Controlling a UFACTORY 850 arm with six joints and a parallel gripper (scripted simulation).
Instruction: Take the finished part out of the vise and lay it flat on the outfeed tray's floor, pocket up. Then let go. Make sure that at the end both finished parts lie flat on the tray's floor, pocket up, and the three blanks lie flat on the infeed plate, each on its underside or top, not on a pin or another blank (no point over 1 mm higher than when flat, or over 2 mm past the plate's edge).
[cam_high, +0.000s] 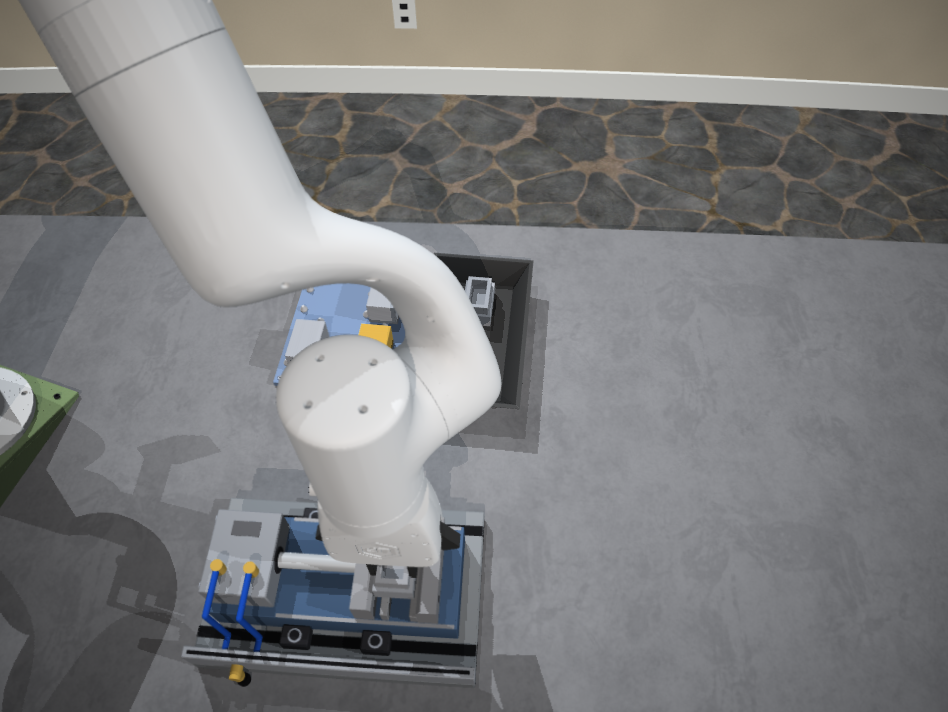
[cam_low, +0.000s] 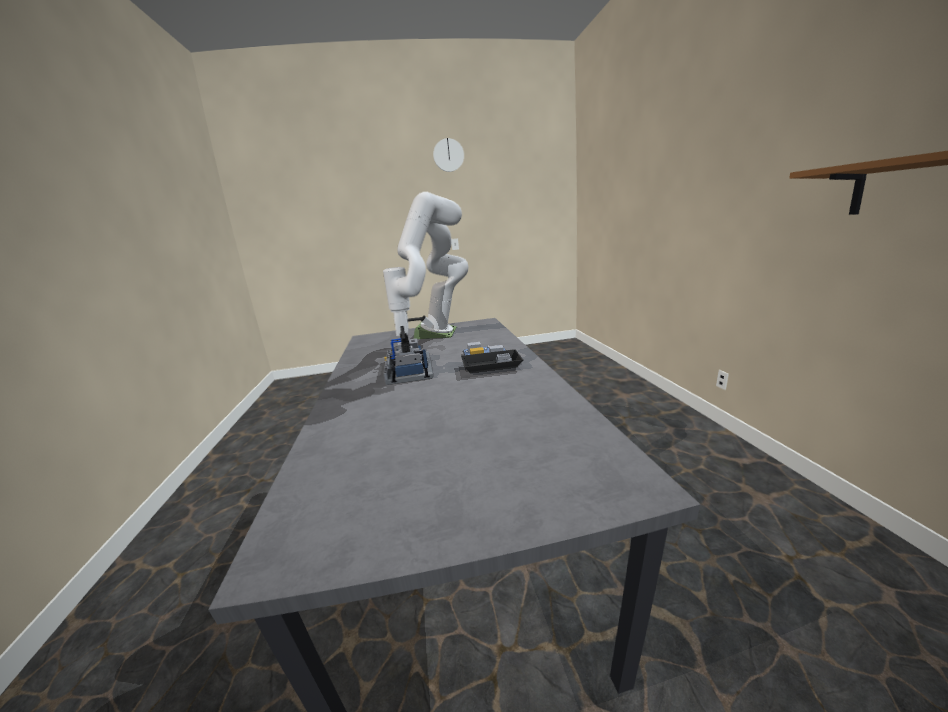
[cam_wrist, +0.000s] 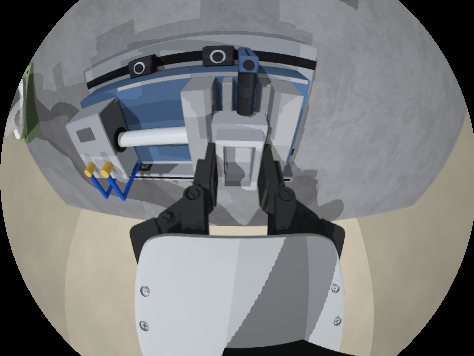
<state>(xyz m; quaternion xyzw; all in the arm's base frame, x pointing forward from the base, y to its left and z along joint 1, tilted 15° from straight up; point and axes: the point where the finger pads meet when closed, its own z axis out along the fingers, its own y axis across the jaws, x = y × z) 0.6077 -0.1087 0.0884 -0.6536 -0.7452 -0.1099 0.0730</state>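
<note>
Right now the white cylinder rod is 80 mm behind my hand, 50 mm below it and 10 mm to the right of it. The rest, counted from my hand: vise base 80 mm below, 70 mm behind, 10 mm to the right; blue fixture plate 330 mm to the left, 160 mm behind, 120 mm below; brass block 290 mm to the left, 110 mm behind, 100 mm below.
</note>
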